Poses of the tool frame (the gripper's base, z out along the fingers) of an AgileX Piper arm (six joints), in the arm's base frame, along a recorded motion.
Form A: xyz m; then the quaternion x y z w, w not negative.
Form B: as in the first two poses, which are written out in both.
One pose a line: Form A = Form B
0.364 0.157 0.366 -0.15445 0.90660 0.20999 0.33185 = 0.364 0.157 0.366 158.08 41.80 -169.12
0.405 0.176 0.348 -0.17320 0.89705 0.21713 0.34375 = 0.405 0.176 0.348 158.00 43.78 -167.08
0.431 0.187 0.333 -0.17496 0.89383 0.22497 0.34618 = 0.431 0.187 0.333 156.91 44.23 -167.34
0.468 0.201 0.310 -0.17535 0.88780 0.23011 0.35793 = 0.468 0.201 0.310 156.07 45.74 -167.87
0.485 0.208 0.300 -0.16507 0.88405 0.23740 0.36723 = 0.485 0.208 0.300 154.20 46.69 -170.14
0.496 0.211 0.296 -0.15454 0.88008 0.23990 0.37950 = 0.496 0.211 0.296 152.93 47.91 -172.29
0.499 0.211 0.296 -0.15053 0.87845 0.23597 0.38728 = 0.499 0.211 0.296 153.15 48.72 -172.89
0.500 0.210 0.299 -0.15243 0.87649 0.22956 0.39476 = 0.500 0.210 0.299 154.18 49.64 -172.37
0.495 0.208 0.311 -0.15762 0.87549 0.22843 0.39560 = 0.495 0.208 0.311 154.71 49.88 -171.50
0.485 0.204 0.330 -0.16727 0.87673 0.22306 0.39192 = 0.485 0.204 0.330 156.33 49.63 -169.46
